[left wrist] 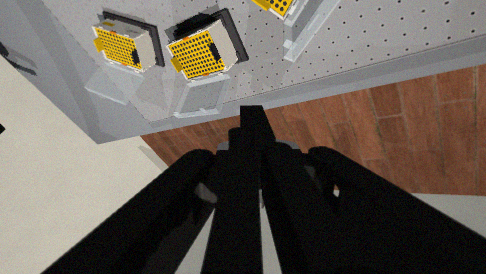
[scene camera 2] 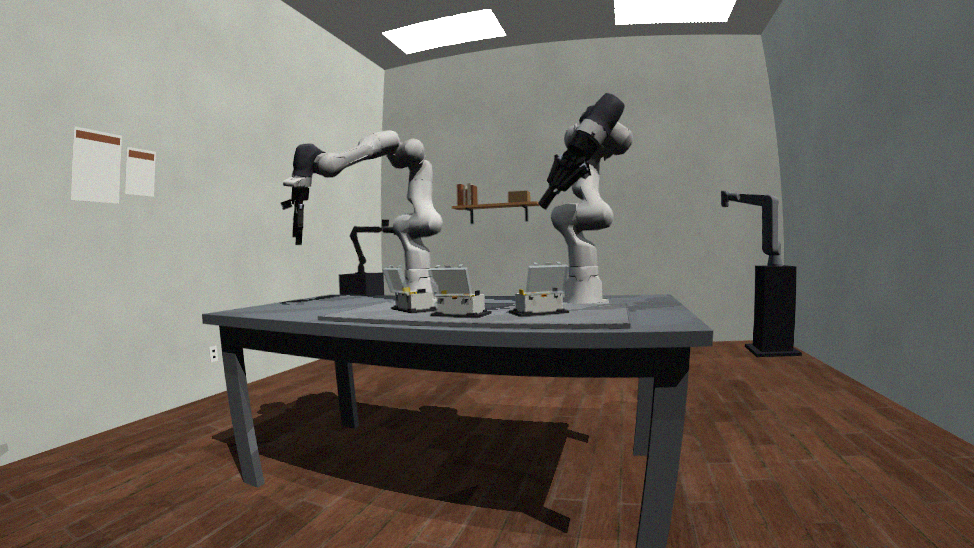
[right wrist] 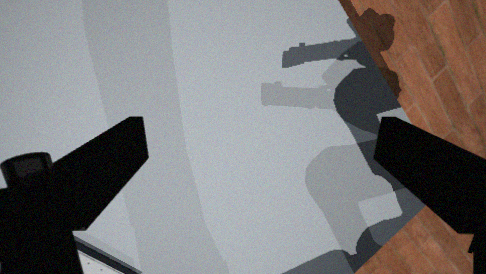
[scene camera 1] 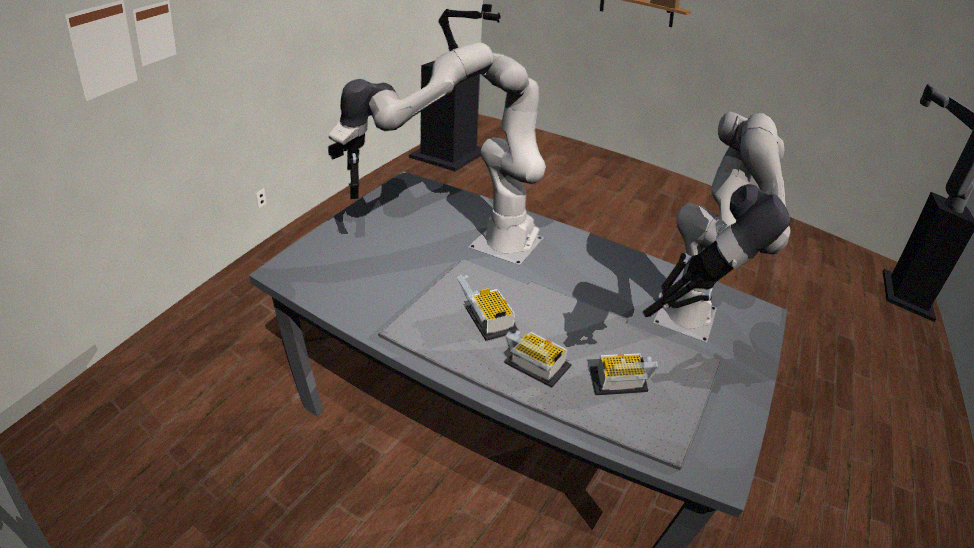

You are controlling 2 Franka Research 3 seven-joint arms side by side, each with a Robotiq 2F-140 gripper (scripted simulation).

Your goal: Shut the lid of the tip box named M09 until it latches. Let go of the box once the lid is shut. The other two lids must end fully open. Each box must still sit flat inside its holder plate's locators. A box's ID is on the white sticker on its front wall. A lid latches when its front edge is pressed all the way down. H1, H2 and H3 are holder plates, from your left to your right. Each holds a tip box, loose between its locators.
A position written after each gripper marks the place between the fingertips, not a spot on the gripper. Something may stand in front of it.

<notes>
In view: the left gripper [scene camera 1: 646, 314], the right gripper [right wrist: 260, 138], a tip box [scene camera 1: 557, 365], a tip box [scene camera 1: 501, 323] and a tip box [scene camera 2: 539, 303].
The left gripper is seen too in the left wrist view [left wrist: 250, 123] and in scene camera 2 [scene camera 2: 541, 206].
</notes>
